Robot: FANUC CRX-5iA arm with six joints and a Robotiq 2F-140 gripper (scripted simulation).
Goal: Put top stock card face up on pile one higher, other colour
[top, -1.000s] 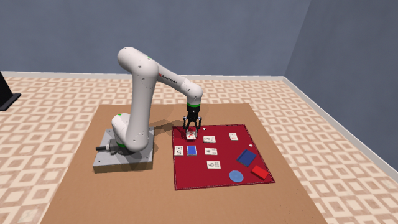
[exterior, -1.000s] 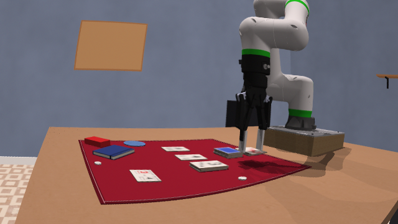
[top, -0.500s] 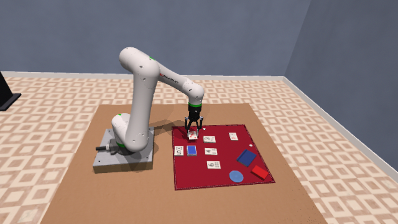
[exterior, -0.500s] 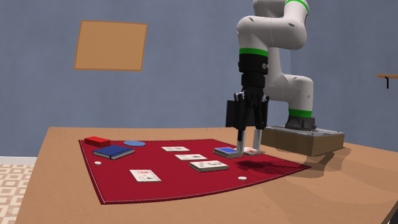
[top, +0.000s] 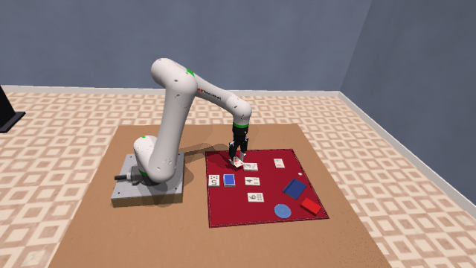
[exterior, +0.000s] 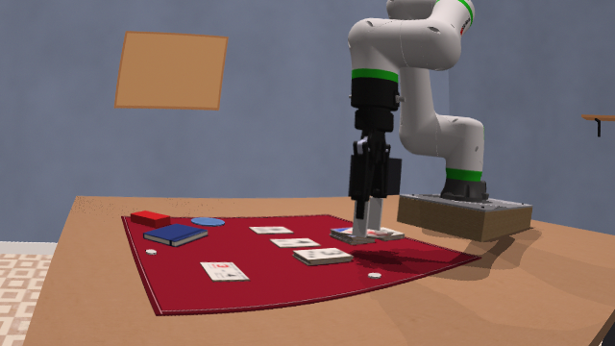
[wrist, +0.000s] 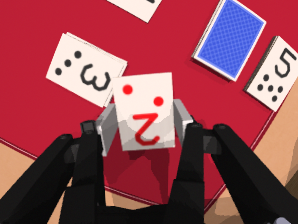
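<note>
Right now my hand is 13 cm to the left of the red card cloth, 11 cm short of it and 9 cm above it. Also, from my hand: blue book: 31 cm ahead, 24 cm to the right, 7 cm below.
</note>
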